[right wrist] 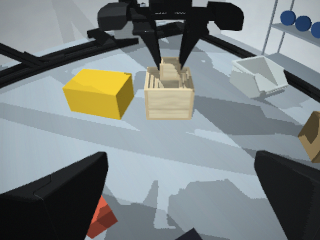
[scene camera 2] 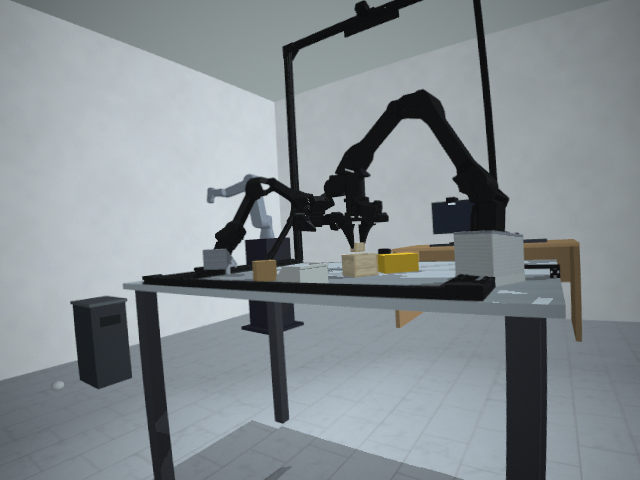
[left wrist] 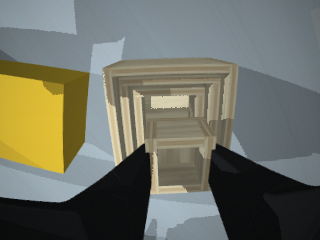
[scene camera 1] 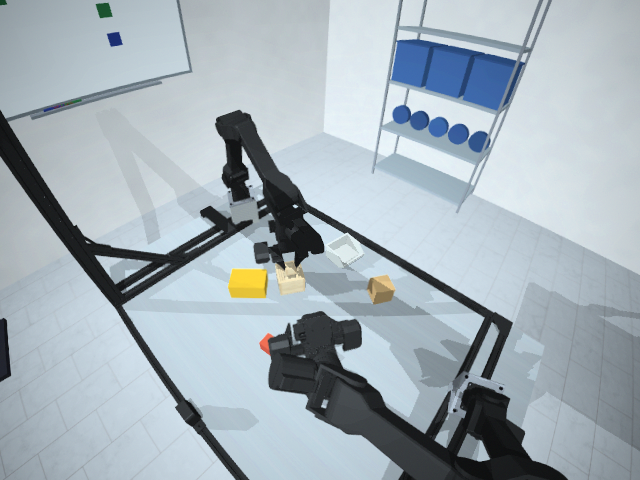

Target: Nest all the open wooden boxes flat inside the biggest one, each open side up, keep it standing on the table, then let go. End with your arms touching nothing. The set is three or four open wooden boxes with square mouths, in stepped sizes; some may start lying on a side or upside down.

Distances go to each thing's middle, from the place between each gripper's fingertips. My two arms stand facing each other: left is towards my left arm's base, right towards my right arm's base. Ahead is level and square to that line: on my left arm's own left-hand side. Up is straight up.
Labels:
I see my left gripper (scene camera 2: 357,248) 11 cm past the yellow block (scene camera 1: 244,283), 9 cm above it and 7 cm to the right of it. Also, from my left hand: white tray (scene camera 2: 314,272) (21 cm ahead, 9 cm below, 3 cm to the right).
Right now the yellow block is 290 mm to the left of my right hand (scene camera 1: 307,320), 130 mm below it and 10 mm ahead of it. Also, from my right hand: white tray: 330 mm ahead, 190 mm to the left, 130 mm below.

